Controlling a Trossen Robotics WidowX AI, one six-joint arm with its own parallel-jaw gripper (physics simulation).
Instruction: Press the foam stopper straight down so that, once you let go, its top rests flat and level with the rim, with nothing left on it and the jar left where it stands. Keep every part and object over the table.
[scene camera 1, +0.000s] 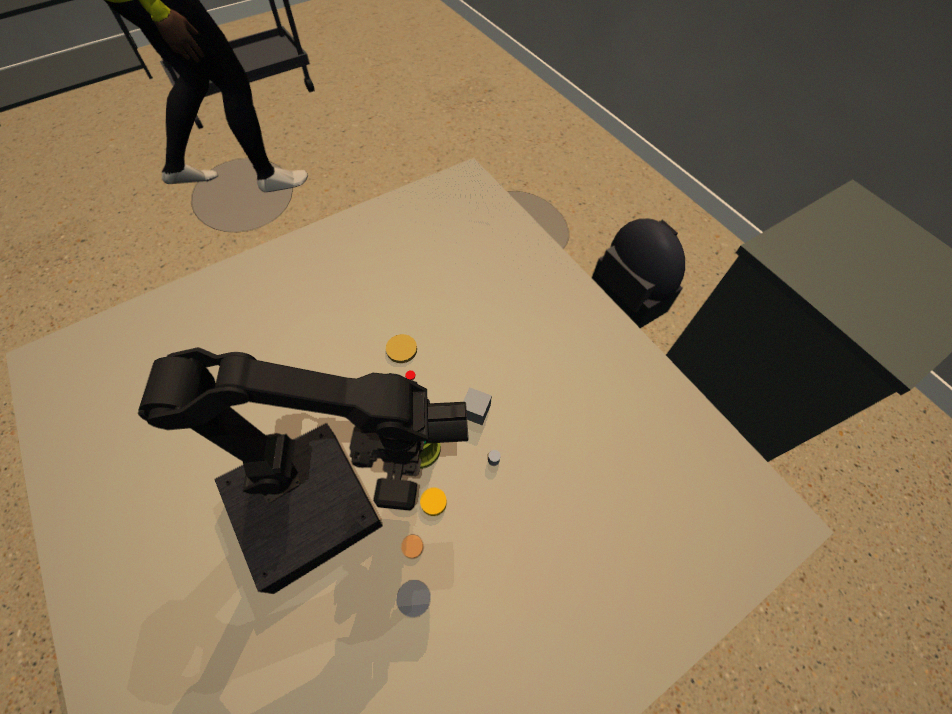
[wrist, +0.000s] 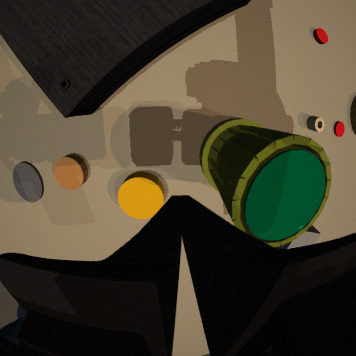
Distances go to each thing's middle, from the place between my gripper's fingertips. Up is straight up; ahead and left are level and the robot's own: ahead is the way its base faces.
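There's a copper disc (wrist: 70, 171) that's 10 cm to the right of my hand, 7 cm behind it and 10 cm below it. The yellow disc (wrist: 141, 194) is 6 cm to the right of my hand, 1 cm ahead and 10 cm below, and the jar (wrist: 230, 151) is 5 cm ahead of my hand, 5 cm to the left and 6 cm below. I can also see the green foam stopper (wrist: 282, 194), which is 5 cm ahead of my hand, 2 cm below it and 5 cm to the left.
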